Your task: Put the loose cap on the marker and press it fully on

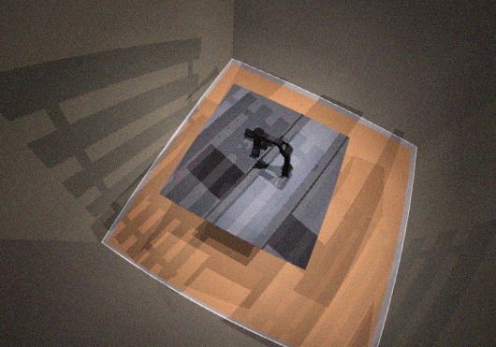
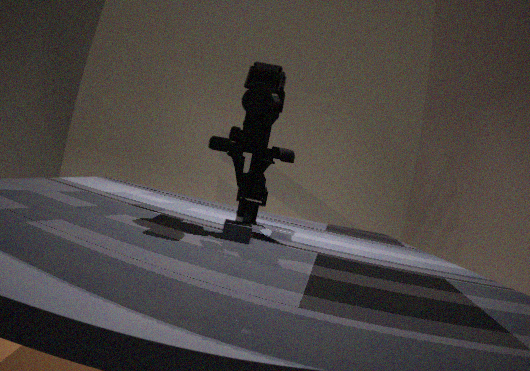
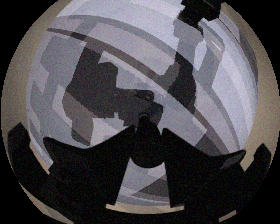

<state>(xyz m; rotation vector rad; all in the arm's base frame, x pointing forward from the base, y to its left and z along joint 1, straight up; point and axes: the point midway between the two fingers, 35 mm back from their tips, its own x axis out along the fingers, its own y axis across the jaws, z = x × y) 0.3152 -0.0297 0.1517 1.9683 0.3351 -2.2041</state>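
The dark holder block is 10 cm below my gripper tip and 1 cm ahead of it. From my gripper tip the other things lie so: cap 1 cm ahead, 1 cm above.
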